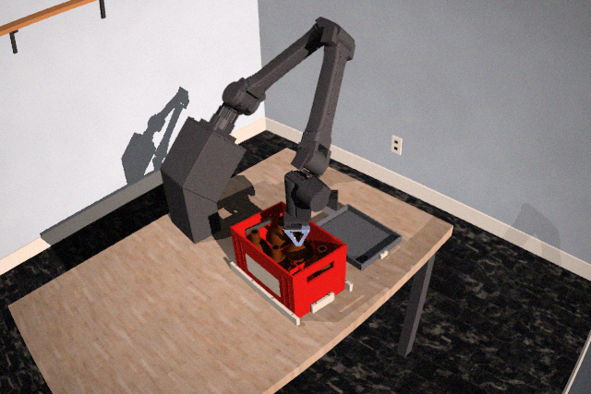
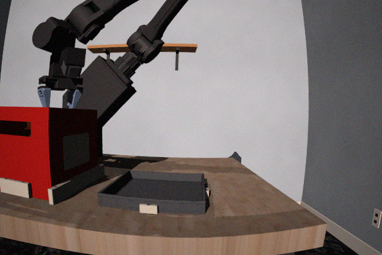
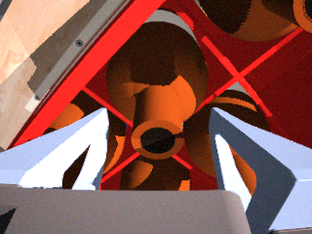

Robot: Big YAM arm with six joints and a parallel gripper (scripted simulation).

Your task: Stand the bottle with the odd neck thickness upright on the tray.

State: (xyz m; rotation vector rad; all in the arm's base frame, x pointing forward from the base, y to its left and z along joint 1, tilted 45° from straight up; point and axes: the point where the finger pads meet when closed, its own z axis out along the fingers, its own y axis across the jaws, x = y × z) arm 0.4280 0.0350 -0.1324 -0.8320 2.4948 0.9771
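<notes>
The red crate is 7 cm below my hand, 4 cm to the right of it and 1 cm behind it. The rest, counted from my hand: dark grey tray 23 cm to the left, 14 cm below, 1 cm ahead.
</notes>
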